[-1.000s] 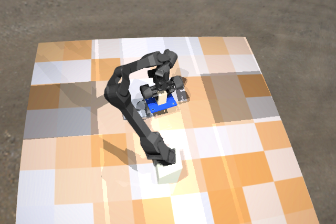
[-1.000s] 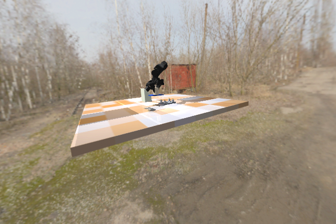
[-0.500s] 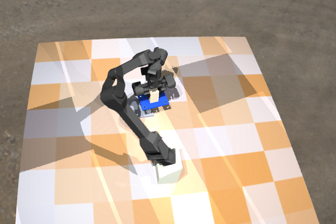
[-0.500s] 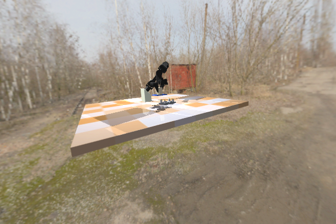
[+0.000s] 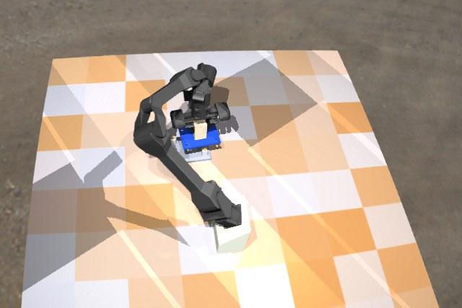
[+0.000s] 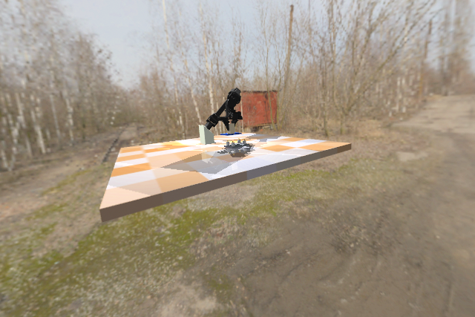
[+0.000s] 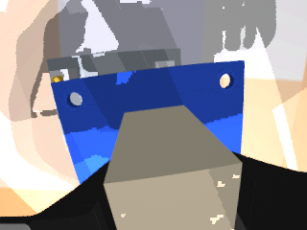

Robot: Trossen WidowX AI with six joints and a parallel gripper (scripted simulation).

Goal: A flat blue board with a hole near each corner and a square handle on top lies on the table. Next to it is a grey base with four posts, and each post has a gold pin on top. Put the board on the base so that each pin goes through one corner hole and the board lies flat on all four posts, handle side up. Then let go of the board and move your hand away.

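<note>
Right now the grey base is 110 mm below my gripper tip and 30 mm to the left of it. Also, from my gripper tip: flat blue board 10 mm below.
</note>
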